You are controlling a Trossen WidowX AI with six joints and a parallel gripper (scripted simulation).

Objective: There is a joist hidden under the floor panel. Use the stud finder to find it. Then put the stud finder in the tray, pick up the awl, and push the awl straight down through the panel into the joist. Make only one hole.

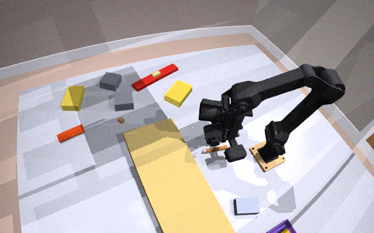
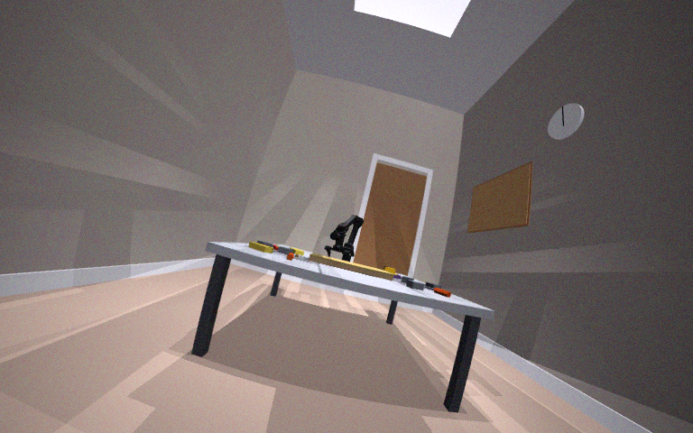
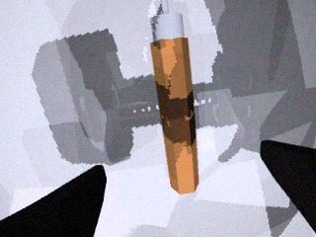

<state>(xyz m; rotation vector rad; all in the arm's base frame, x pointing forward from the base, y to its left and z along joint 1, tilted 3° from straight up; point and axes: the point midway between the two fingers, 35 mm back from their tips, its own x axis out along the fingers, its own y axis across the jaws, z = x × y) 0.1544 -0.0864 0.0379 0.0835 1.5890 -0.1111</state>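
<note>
The awl is 6 cm ahead of my gripper tip and 1 cm to the right of it. The rest, counted from my gripper tip: yellow stud finder (2 cm behind, 40 cm to the left, 4 cm above); then grey block (3 cm ahead, 22 cm to the left); then small brown cube (30 cm ahead, 22 cm to the right).
</note>
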